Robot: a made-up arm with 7 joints.
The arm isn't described. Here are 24 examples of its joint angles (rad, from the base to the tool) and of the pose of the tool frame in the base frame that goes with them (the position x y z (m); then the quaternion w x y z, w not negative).
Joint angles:
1: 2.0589 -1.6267 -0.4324 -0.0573 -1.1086 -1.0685 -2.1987
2: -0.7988 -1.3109 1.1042 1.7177 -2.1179 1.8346 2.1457
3: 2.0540 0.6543 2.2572 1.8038 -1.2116 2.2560 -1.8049
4: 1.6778 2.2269 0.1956 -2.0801 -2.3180 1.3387 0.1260
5: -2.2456 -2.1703 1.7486 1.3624 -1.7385 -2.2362 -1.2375
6: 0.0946 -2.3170 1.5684 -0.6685 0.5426 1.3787 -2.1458
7: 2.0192 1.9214 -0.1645 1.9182 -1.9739 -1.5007 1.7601
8: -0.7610 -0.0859 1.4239 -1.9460 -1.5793 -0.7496 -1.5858
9: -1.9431 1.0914 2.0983 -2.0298 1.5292 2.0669 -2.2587
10: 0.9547 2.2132 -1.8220 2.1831 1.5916 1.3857 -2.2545
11: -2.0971 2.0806 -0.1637 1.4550 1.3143 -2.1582 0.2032
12: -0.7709 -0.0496 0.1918 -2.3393 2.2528 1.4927 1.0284
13: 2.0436 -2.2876 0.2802 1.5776 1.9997 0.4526 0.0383
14: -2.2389 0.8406 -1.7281 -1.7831 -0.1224 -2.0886 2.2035
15: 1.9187 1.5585 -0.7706 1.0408 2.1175 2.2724 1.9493
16: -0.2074 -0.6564 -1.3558 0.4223 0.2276 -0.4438 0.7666
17: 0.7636 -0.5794 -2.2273 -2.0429 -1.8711 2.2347 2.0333
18: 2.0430 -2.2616 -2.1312 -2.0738 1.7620 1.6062 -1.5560
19: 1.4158 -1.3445 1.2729 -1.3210 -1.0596 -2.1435 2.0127
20: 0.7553 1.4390 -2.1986 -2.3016 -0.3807 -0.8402 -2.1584
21: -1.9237 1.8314 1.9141 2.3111 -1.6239 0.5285 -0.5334
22: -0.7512 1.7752 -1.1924 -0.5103 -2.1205 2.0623 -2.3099
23: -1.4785 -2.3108 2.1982 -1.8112 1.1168 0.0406 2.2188
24: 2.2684 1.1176 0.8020 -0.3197 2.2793 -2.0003 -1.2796
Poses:
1: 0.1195 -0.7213 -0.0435 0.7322 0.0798 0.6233 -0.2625
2: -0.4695 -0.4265 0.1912 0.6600 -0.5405 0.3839 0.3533
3: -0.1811 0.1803 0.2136 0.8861 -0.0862 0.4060 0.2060
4: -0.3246 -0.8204 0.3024 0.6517 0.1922 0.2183 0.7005
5: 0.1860 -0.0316 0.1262 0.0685 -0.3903 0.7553 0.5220
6: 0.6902 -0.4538 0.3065 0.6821 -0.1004 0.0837 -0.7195
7: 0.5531 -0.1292 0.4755 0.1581 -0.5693 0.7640 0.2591
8: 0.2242 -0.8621 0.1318 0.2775 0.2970 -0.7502 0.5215
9: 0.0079 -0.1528 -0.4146 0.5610 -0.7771 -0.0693 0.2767
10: -0.1209 -0.3429 0.6599 0.6006 0.6248 -0.4871 0.1081
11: -0.4503 0.0211 0.5425 0.4182 0.5277 0.2327 -0.7018
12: 0.5777 0.5427 -0.2815 0.6550 0.0047 -0.0293 -0.7550
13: 1.0818 -0.2531 0.2914 0.0407 0.0738 0.5187 -0.8508
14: -0.2312 0.5995 0.0103 0.5190 0.0915 0.1363 -0.8389
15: 0.6202 -0.0129 -0.3552 0.6208 -0.2313 -0.2595 -0.7027
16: -0.2087 -1.1683 0.7065 0.6645 0.2154 0.6057 0.3811
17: 0.1917 0.2755 -0.0400 0.9146 -0.0899 -0.0477 -0.3913
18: 0.5232 -0.6205 -0.0180 0.4747 0.7355 0.4571 -0.1576
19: 0.2513 -0.7410 -0.0427 0.0940 -0.1782 -0.9389 -0.2789
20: 0.6587 -0.2329 0.2515 0.8844 0.3775 0.1060 0.2534
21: 0.0572 -0.6290 0.9487 0.0899 -0.4669 -0.2084 0.8547
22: 0.2725 0.2292 0.6015 0.8326 0.3145 -0.0646 -0.4513
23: -0.0794 0.3661 1.2345 0.0630 0.1990 0.9278 -0.3093
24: 0.1810 0.1536 0.3855 0.1565 0.1395 -0.5154 0.8309
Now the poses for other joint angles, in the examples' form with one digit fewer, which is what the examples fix.
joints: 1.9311 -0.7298 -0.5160 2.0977 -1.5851 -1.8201 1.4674
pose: -0.288 -0.068 -0.457 0.624 0.688 0.098 0.358
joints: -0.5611 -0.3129 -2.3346 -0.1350 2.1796 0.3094 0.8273
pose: -0.962 -0.834 0.153 0.949 -0.104 0.170 0.245
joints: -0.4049 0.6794 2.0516 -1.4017 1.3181 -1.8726 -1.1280
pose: -0.212 -0.466 0.219 0.500 0.218 0.802 -0.243
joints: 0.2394 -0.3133 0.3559 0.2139 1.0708 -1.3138 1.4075
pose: -0.695 0.304 0.330 0.757 -0.253 0.222 -0.560
